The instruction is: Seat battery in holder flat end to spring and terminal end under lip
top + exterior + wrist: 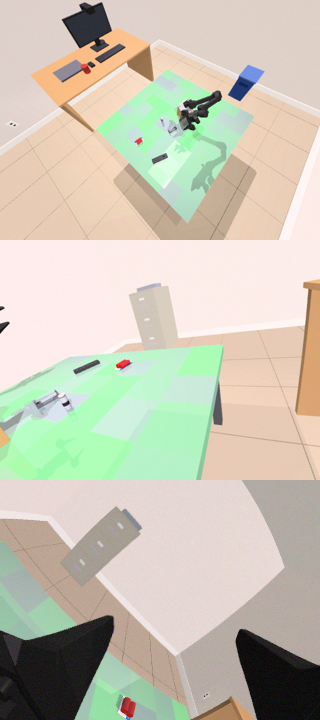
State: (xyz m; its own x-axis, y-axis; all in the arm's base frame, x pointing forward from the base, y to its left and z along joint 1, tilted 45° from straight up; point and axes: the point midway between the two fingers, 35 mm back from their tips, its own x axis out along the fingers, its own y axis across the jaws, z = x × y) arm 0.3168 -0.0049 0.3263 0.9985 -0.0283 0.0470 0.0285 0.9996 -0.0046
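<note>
My gripper tip is now 5 cm past the battery, 31 cm to the left of it and 37 cm above it. Round my gripper tip: blue-edged card (30 cm ahead, 28 cm to the right, 39 cm below).
</note>
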